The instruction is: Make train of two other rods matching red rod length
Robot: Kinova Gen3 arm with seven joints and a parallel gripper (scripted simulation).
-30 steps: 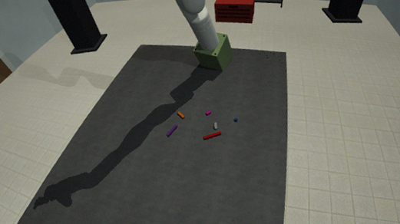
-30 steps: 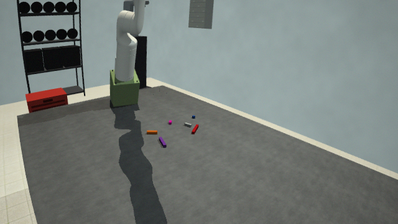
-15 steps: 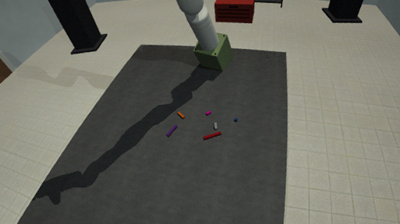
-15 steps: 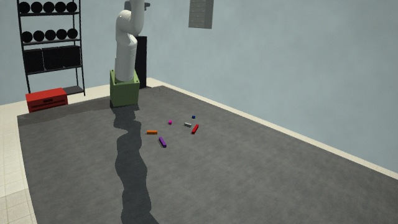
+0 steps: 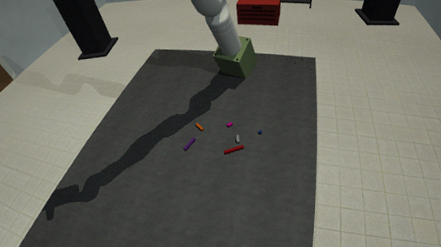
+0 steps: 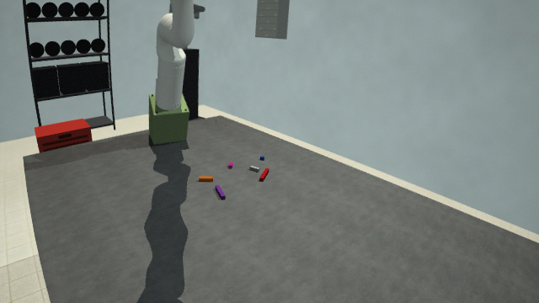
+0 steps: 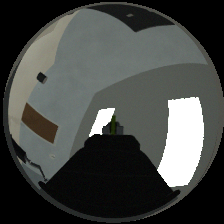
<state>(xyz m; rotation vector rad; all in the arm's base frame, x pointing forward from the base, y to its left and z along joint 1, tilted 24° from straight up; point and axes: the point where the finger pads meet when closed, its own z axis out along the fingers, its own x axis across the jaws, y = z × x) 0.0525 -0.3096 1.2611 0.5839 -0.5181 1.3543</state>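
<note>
Now: hand 123 cm above the magenta rod, 52 cm to the right of it and 16 cm past it. Round my hand: lime rod: 1 cm to the right, 1 cm above; then purple rod: 123 cm below, 38 cm to the left, 7 cm behind; then orange rod: 123 cm below, 41 cm to the left, 15 cm behind.
</note>
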